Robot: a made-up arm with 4 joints.
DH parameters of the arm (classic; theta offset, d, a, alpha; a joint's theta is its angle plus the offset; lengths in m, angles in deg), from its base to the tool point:
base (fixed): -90 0.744 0.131 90
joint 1: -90 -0.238 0.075 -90
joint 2: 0 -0.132 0.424 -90
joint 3: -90 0.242 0.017 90
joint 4: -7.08 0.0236 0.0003 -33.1
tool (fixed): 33.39 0.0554 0 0
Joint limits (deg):
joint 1: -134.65..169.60
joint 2: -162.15..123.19
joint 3: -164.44..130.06
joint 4: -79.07..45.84
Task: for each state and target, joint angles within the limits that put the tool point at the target. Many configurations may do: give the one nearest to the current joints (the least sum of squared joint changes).
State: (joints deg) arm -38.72 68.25 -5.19 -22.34
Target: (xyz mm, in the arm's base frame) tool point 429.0 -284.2 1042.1
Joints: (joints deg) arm -45.16 117.12 -7.66 -37.12
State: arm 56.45 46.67 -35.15 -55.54
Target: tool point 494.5 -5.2 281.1
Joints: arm 7.64 -0.69 -72.22 -43.70
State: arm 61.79 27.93 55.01 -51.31
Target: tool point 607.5 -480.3 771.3
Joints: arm 104.41 20.25 26.37 -60.74
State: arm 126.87 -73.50 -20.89 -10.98
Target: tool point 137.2 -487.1 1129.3
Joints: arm 152.47 -50.93 -23.68 -6.67
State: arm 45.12 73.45 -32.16 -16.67
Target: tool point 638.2 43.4 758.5
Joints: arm 33.49 76.87 -27.15 -17.34
